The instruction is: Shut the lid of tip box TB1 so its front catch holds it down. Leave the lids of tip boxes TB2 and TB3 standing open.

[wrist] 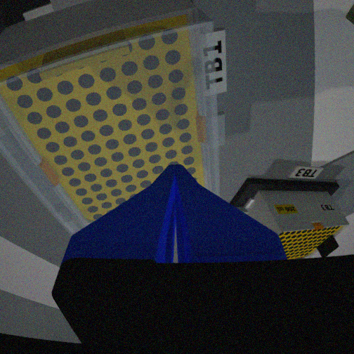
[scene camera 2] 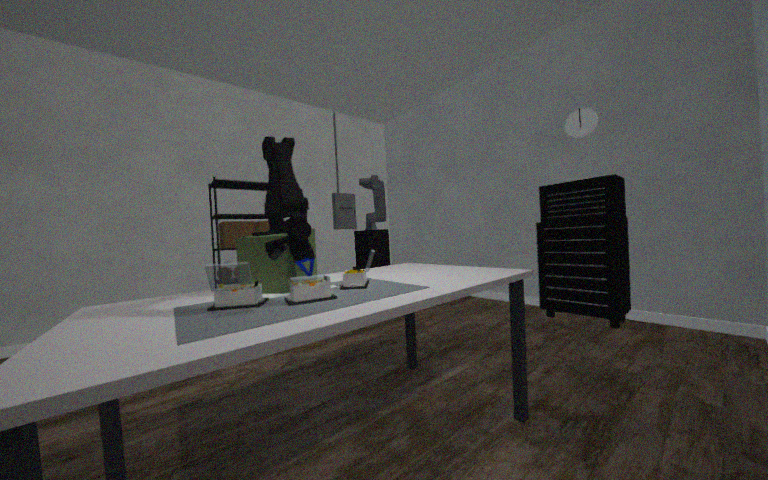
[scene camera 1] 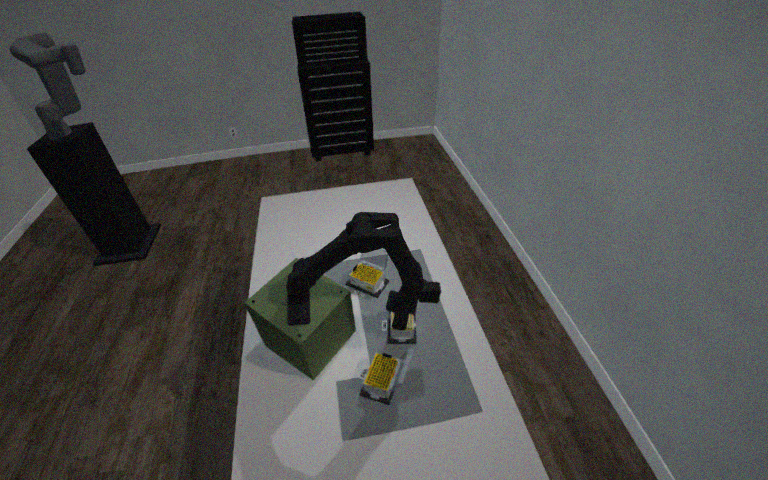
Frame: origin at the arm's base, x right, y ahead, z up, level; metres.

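Seen in the pictures: gripper, fingertip midpoint: (scene camera 2: 310, 275); arm's base at its link origin: (scene camera 2: 277, 233) (scene camera 1: 299, 298).
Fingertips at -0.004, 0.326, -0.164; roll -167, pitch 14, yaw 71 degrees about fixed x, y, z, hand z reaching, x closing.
Offsets run from my fingertips to a thing's middle, as dx, dy, dz. Level surfaces: height alone.
Tip box TB1 @[+0.008, +0.007, -0.040] (scene camera 1: 402, 333) (scene camera 2: 310, 289) (wrist: 105, 105), a pale box with a yellow tip rack, is the middle one. Its clear lid lies low over the rack; I cannot tell whether the catch holds it. My gripper (scene camera 2: 307, 273) (wrist: 175, 175) is shut and empty, its blue fingertips at or just above the lid; in scene camera 1 the arm hides them. Tip box TB3 @[-0.222, -0.088, -0.045] (scene camera 1: 367, 275) (scene camera 2: 355, 278) (wrist: 300, 210) has its lid standing open. The other box, TB2 @[+0.205, -0.103, -0.045] (scene camera 1: 380, 373) (scene camera 2: 236, 295), has its clear lid up; its label is unreadable.
The boxes are on a grey mat @[dz -0.078] (scene camera 1: 441, 390) (scene camera 2: 198, 328) on a white table @[dz -0.081] (scene camera 1: 334, 212) (scene camera 2: 90, 350). The arm stands on a green block (scene camera 1: 300, 322) (scene camera 2: 254, 260) beside the mat. A black tool cabinet (scene camera 1: 336, 90) (scene camera 2: 583, 249) stands beyond the table.
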